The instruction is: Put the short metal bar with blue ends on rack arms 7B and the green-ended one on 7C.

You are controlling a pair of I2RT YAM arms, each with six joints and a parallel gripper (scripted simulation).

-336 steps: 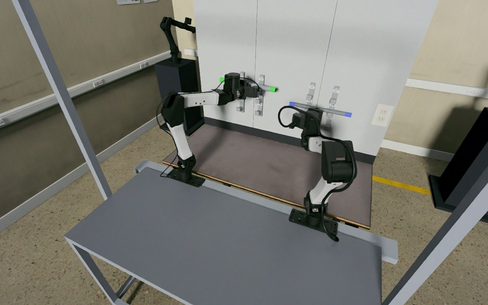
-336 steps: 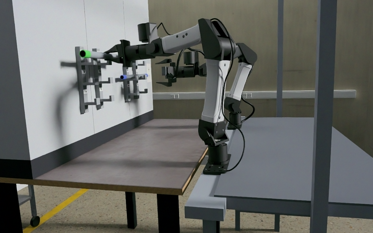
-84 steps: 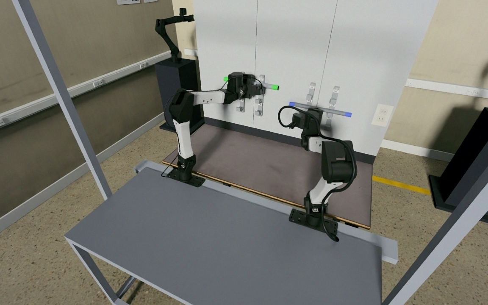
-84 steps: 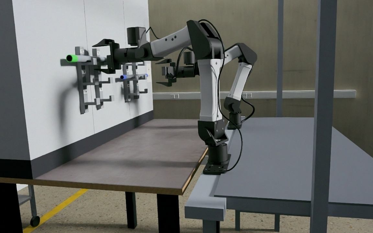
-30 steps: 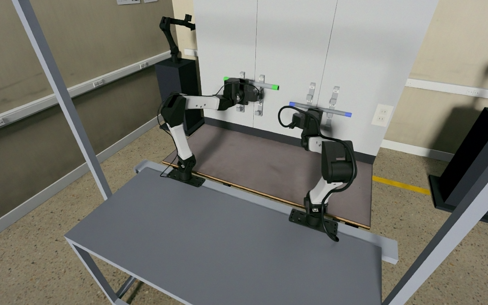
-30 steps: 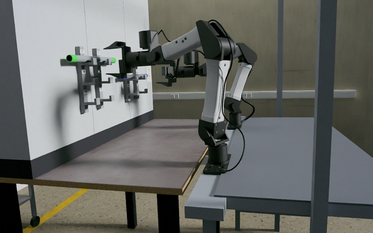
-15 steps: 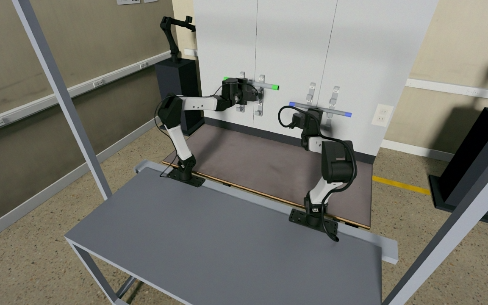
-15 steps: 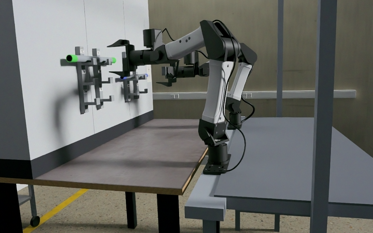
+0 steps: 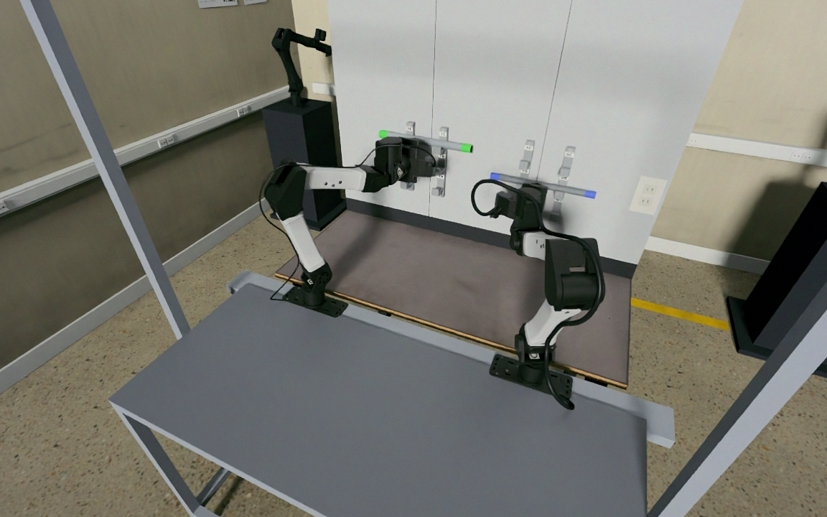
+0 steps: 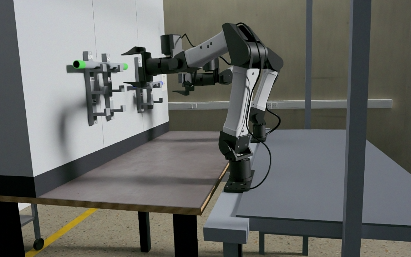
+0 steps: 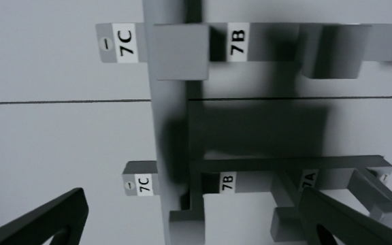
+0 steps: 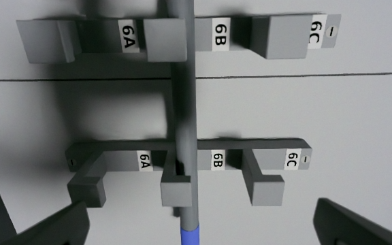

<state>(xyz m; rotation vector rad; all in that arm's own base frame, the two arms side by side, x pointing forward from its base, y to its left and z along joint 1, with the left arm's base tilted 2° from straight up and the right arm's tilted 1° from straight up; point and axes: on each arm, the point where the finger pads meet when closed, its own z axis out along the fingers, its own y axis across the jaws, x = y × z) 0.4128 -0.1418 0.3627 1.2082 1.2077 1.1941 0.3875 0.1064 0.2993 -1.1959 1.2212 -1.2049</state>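
Note:
My left hand is 8 cm short of the green-ended bar, 1 cm to the right of it and 1 cm below it. From my left hand the other things lie so: blue-ended bar (8 cm ahead, 39 cm to the right, 6 cm below); then white wall panel (23 cm ahead, 19 cm to the right, 10 cm above); then wall socket plate (12 cm ahead, 70 cm to the right, 5 cm below).
My right hand is 120 mm short of the blue-ended bar and 10 mm above it. Also, from my right hand: white wall panel (270 mm ahead, 210 mm to the left, 150 mm above); then wall socket plate (300 mm to the right, 160 mm ahead); then green-ended bar (400 mm to the left, 120 mm ahead, 60 mm above).

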